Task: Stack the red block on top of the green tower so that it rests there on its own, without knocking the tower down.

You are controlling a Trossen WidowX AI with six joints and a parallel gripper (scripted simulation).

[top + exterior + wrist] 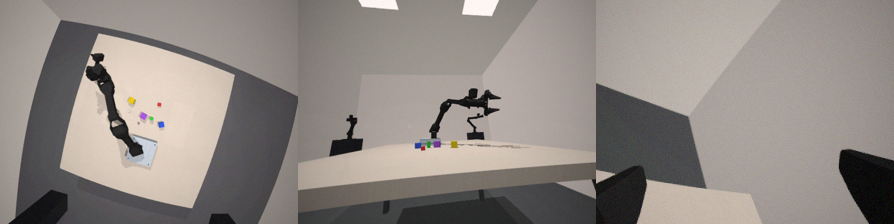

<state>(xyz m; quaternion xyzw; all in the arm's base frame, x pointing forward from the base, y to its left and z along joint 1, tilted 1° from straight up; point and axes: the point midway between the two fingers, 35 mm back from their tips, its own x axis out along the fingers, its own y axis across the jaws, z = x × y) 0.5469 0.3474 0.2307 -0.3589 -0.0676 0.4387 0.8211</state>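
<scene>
Now: the red block 20 cm behind my gripper tip, 50 cm to the right of it and 26 cm below it. The rest, counted from my gripper tip: yellow block: 20 cm behind, 27 cm to the right, 25 cm below; then blue block: 36 cm behind, 54 cm to the right, 25 cm below; then purple block: 31 cm behind, 38 cm to the right, 25 cm below.
</scene>
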